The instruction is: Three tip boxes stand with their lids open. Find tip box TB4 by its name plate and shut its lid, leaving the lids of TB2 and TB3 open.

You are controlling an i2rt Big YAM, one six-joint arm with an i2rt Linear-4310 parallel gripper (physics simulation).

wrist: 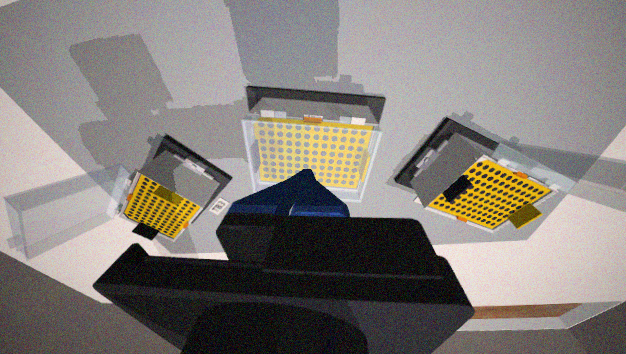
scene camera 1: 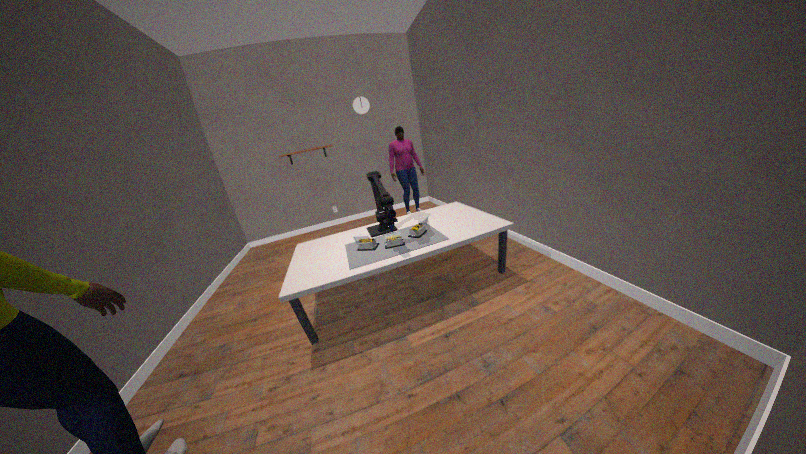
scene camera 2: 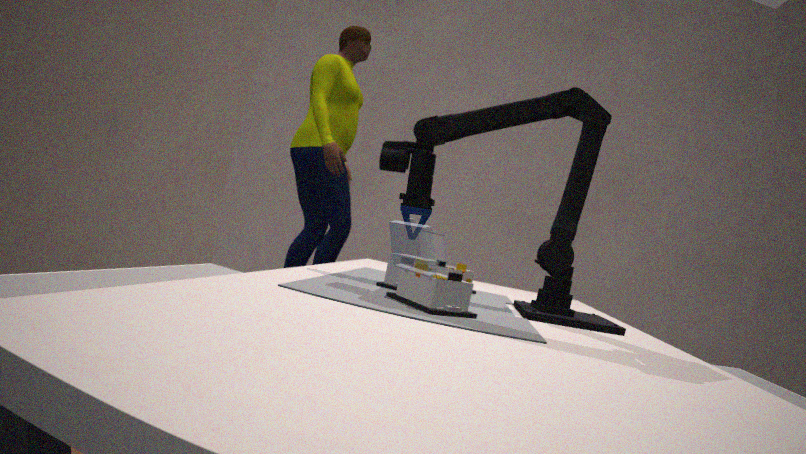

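Pixels of known places: gripper, between the fingertips: (wrist: 307, 176) (scene camera 1: 392, 231) (scene camera 2: 411, 239); arm's base, origin of its link: (scene camera 1: 384, 228) (scene camera 2: 551, 311).
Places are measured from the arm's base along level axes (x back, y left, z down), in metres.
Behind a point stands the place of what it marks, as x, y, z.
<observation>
The middle tip box (scene camera 1: 394, 242) {-0.383, -0.053, -0.021} (wrist: 312, 107) {-0.384, -0.052, -0.016} has its clear lid lying over the yellow tip rack; the lid looks shut or nearly so, and a small gap cannot be ruled out. The tip box at the wrist view's left (wrist: 162, 209) {-0.304, 0.190, -0.043} and the tip box at its right (wrist: 487, 200) {-0.235, -0.236, -0.043} have their lids open outward. A small name plate (wrist: 219, 205) {-0.248, 0.157, 0.012} beside the left box is too blurred to read; the middle box's plate is hidden. A clear upright lid (scene camera 2: 414, 248) {-0.354, 0.256, -0.089} shows in scene camera 2. My blue gripper (scene camera 2: 414, 235) {-0.360, -0.046, -0.101} (wrist: 307, 176) {-0.360, -0.046, -0.101} is shut and empty, above the middle box's robot-side part.
The boxes stand on a grey mat (scene camera 1: 360, 260) {-0.409, -0.343, 0.014} (scene camera 2: 490, 331) {-0.210, 0.357, 0.014} on the white table (scene camera 1: 321, 262) {-0.224, -0.618, 0.017} (scene camera 2: 282, 360) {-0.451, 0.732, 0.017}. The arm's base (scene camera 1: 381, 230) {-0.040, -0.042, -0.011} (scene camera 2: 569, 318) {0.021, 0.085, 0.001} stands behind the mat. A person in yellow (scene camera 2: 332, 101) and a person in pink (scene camera 1: 402, 155) stand away from the table.
</observation>
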